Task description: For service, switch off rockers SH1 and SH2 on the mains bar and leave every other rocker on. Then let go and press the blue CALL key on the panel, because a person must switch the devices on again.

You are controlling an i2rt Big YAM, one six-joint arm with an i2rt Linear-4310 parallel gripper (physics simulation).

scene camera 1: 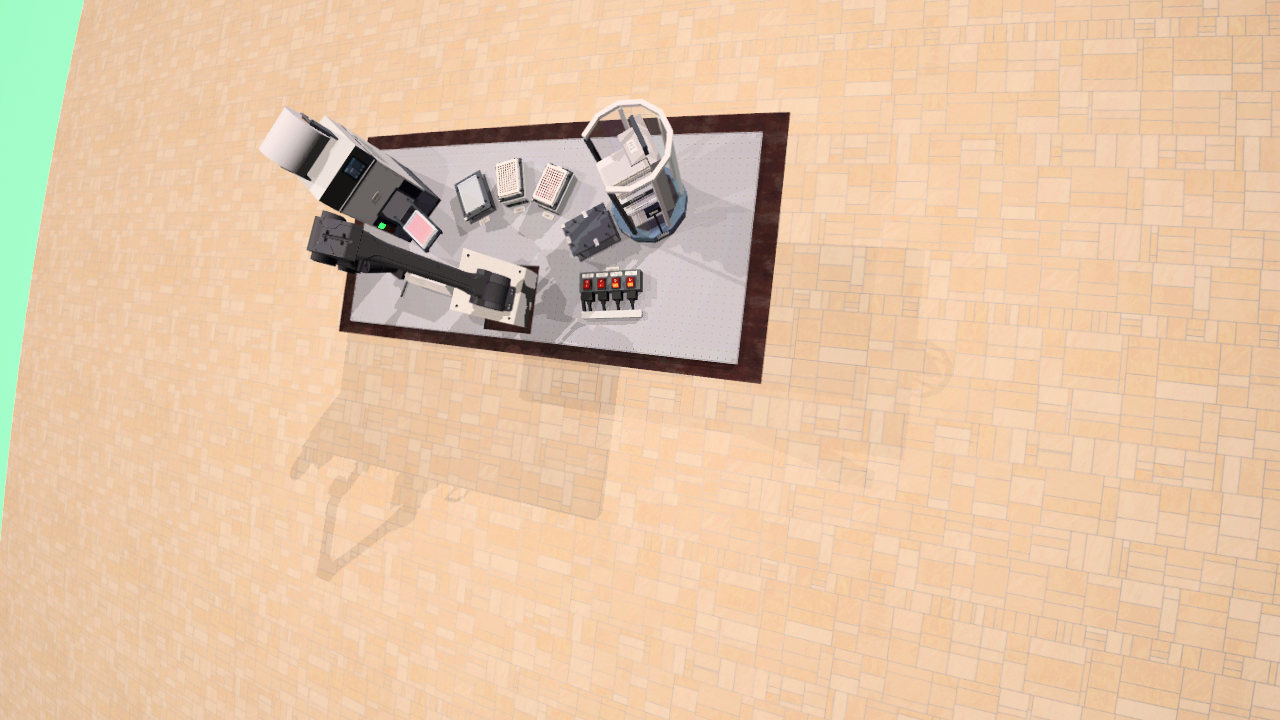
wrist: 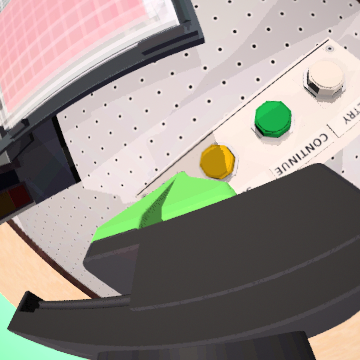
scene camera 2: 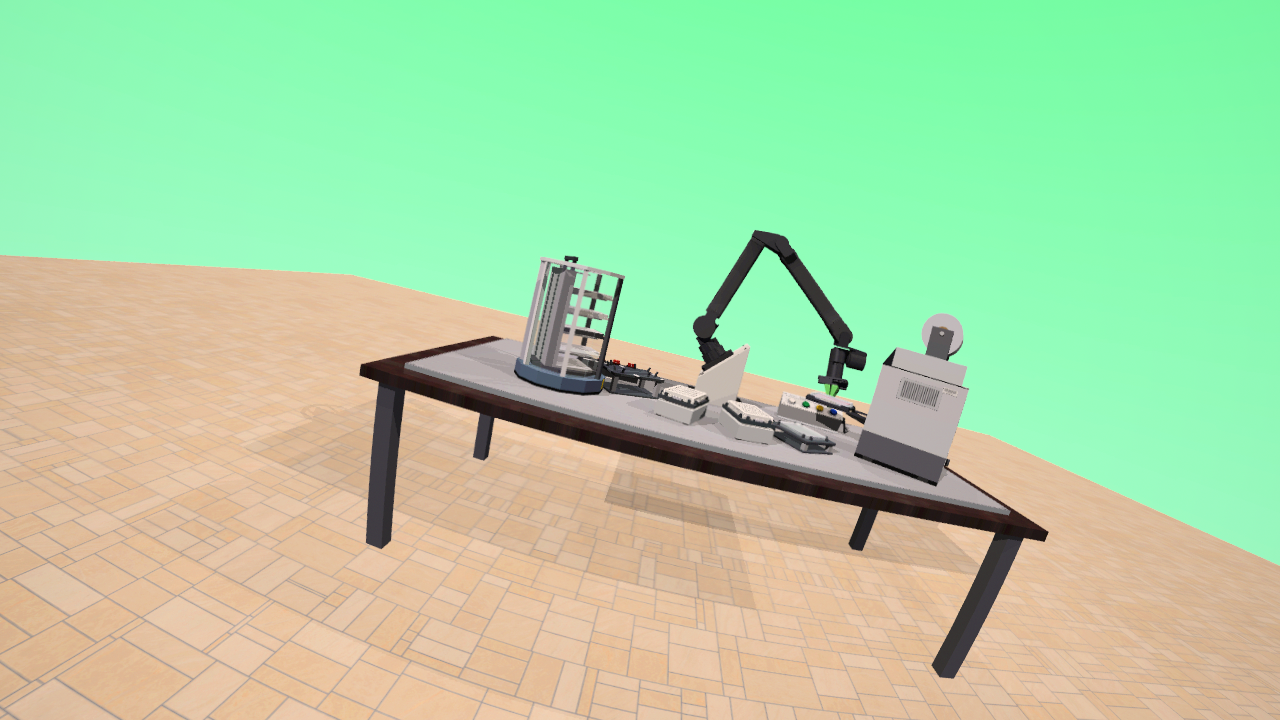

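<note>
The mains bar lies near the table's front middle, and its four rockers all glow red. My gripper is shut and empty, its green fingers pressed together. It hangs low over the left end of the white key panel. In the wrist view the amber key sits just beyond the fingertips, then the green CONTINUE key and the white RETRY key. The blue CALL key is hidden from the wrist view by the gripper.
A pink well plate in a dark holder sits close to the left of the gripper, beside the grey label printer. Tip boxes and a tall carousel rack stand further along the table. The table edge is near.
</note>
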